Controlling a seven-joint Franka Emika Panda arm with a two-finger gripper.
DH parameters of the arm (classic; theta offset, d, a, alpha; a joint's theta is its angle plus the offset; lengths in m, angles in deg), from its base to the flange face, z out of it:
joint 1: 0 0.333 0 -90
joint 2: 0 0 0 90
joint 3: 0 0.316 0.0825 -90
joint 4: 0 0 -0.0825 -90
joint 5: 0 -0.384 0 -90
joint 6: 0 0 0.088 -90
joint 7: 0 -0.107 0 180
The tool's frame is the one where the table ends.
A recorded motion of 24 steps. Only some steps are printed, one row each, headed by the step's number.
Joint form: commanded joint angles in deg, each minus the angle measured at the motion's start. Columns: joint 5, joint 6, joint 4, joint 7, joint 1, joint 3, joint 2.
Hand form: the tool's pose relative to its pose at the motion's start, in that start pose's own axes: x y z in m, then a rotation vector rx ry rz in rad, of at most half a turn. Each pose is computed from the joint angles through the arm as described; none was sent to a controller.
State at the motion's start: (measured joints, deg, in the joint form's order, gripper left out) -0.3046 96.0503 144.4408 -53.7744 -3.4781 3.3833 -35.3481
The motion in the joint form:
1: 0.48 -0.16 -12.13 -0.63 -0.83 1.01 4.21
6: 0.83 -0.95 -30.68 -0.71 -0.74 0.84 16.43
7: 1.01 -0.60 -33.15 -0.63 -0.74 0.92 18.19
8: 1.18 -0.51 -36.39 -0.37 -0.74 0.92 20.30
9: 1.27 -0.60 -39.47 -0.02 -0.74 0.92 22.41
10: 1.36 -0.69 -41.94 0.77 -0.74 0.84 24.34
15: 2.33 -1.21 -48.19 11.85 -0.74 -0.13 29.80
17: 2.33 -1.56 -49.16 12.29 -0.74 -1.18 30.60
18: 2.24 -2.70 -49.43 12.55 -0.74 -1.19 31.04
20: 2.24 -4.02 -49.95 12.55 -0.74 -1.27 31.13
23: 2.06 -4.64 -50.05 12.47 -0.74 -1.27 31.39
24: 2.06 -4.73 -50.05 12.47 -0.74 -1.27 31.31
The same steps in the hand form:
1: 0.0131 -0.0210 -0.0787 0.1011 0.0907 0.0079
6: 0.0492 -0.0682 -0.1583 0.1853 0.1403 0.0017
7: 0.0546 -0.0760 -0.1678 0.1994 0.1526 -0.0018
8: 0.0612 -0.0841 -0.1804 0.2162 0.1658 -0.0070
9: 0.0678 -0.0921 -0.1910 0.2289 0.1747 -0.0137
10: 0.0747 -0.0994 -0.1973 0.2348 0.1800 -0.0266
15: 0.1018 -0.1155 -0.2063 0.2153 0.2105 -0.2019
17: 0.1124 -0.1123 -0.2070 0.2143 0.2060 -0.1915
18: 0.1131 -0.1133 -0.2034 0.1984 0.1895 -0.1962
20: 0.1127 -0.1112 -0.2043 0.1872 0.1786 -0.1947
23: 0.1129 -0.1120 -0.2019 0.1797 0.1667 -0.1939
24: 0.1125 -0.1115 -0.2023 0.1795 0.1666 -0.1938

